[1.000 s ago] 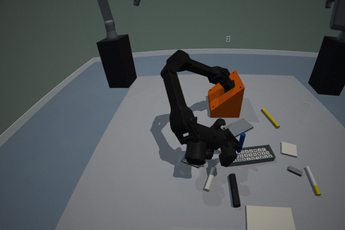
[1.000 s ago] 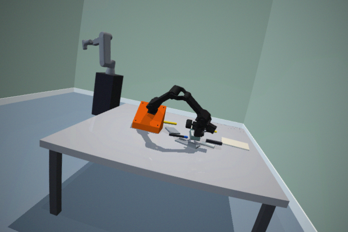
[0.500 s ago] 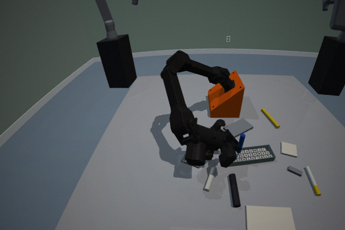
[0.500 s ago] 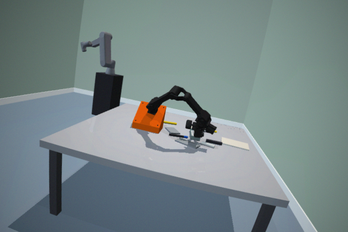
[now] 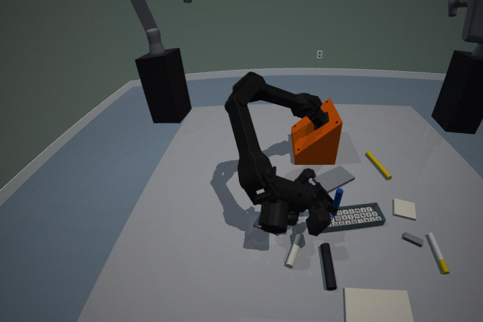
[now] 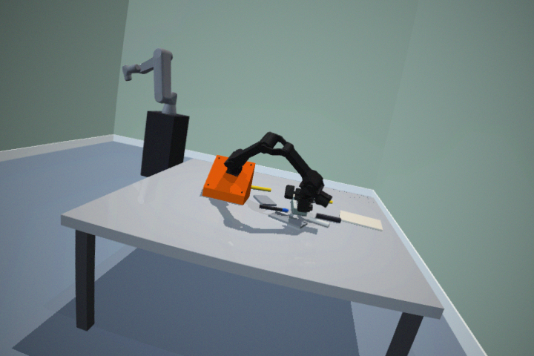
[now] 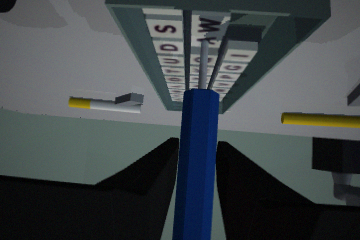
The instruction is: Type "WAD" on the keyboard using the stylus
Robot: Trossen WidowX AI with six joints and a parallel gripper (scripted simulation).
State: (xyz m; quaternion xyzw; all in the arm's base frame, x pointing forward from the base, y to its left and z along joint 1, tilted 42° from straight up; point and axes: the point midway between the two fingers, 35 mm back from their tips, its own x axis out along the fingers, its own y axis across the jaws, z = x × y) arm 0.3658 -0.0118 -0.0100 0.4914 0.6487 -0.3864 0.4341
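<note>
The D key is 20 mm ahead of my gripper tip, 10 mm to the left of it and 50 mm below it. Round my gripper tip: grey stylus tip (50 mm below); black cylinder (150 mm ahead, 20 mm to the right, 60 mm below); blue stylus (10 mm below).
</note>
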